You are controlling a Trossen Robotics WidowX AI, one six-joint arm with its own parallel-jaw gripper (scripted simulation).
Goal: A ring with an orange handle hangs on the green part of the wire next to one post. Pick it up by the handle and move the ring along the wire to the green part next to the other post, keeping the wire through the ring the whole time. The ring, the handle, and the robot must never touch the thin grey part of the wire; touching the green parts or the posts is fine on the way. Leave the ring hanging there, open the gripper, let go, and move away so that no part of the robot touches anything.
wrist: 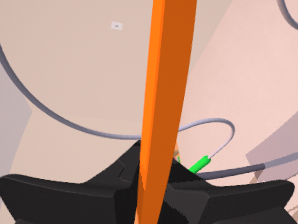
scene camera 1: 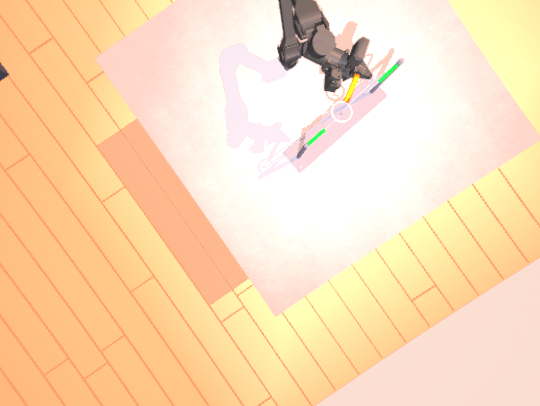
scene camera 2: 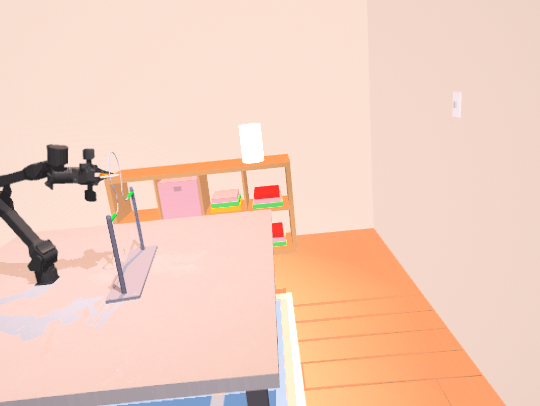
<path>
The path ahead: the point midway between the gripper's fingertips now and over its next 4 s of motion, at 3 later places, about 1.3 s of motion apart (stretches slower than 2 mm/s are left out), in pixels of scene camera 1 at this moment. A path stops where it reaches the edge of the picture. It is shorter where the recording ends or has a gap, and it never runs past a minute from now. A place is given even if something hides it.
My gripper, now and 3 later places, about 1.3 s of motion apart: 371, 77; 366, 83; 358, 91; 349, 98
</path>
